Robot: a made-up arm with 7 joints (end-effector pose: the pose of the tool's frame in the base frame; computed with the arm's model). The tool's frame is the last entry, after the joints.
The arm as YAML. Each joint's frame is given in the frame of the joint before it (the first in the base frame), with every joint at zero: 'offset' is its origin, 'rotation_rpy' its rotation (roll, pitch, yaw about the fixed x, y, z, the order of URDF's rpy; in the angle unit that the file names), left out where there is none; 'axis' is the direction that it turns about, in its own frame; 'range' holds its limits. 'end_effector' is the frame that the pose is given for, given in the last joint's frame.
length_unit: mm
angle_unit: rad
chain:
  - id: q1
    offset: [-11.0, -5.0, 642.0]
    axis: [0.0, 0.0, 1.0]
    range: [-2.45, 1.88]
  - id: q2
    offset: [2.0, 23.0, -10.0]
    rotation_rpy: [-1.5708, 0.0, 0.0]
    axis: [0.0, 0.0, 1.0]
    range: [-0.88, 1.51]
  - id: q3
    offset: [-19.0, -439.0, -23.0]
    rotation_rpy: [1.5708, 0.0, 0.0]
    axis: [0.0, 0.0, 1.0]
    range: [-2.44, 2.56]
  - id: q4
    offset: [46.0, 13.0, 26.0]
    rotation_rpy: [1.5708, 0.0, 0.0]
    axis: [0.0, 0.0, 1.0]
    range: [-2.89, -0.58]
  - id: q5
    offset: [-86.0, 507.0, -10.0]
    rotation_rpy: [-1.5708, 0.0, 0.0]
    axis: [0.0, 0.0, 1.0]
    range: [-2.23, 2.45]
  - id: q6
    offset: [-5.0, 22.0, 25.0]
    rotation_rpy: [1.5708, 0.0, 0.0]
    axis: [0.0, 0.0, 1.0]
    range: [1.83, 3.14]
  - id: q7
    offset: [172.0, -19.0, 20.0]
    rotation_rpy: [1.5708, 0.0, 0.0]
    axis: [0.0, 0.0, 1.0]
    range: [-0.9, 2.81]
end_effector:
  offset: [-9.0, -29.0, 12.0]
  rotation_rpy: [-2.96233, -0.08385, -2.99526]
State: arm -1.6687 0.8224 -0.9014 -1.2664 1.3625 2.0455 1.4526
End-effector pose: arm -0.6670 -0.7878 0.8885 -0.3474 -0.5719 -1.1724
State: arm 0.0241 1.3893 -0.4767 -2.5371 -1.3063 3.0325 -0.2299
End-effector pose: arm 0.1211 -0.0500 0.1765 -0.9108 0.0231 -1.8320
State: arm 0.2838 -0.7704 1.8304 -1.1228 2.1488 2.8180 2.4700
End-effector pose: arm -0.7034 0.4494 1.1004 1.9150 0.5201 1.4297
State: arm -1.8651 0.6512 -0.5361 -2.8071 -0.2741 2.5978 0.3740
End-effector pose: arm -0.2432 -0.2367 0.3142 0.9375 -0.3139 0.5137
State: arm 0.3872 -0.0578 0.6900 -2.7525 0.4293 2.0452 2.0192
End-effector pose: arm 0.2053 0.3916 0.5015 0.3216 0.9516 1.5816
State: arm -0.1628 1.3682 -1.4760 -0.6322 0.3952 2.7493 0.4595
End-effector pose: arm 1.0320 -0.4004 0.8620 -1.3083 1.3881 1.6717
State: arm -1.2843 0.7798 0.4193 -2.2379 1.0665 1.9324 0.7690
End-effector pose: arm 0.4074 -0.4287 0.2910 1.1632 -0.8705 0.4318
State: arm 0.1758 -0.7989 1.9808 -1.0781 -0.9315 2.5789 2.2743
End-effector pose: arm -1.0050 0.2660 1.0282 0.6403 1.8328 -1.7379
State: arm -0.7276 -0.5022 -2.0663 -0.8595 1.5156 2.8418 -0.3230
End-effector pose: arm -0.7781 0.2503 1.3099 -1.7159 1.0467 -0.9163
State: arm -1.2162 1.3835 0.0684 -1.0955 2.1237 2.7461 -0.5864
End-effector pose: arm 0.2368 -0.8443 0.2217 -0.5903 -0.4772 0.3269
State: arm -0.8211 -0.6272 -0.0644 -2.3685 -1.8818 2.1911 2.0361
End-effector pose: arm 0.3667 -0.2956 0.9651 -1.1991 1.2711 0.6079
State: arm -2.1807 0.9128 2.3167 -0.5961 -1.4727 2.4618 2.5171
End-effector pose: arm -0.2694 -0.6120 1.5854 -1.1351 -1.3184 -0.5545
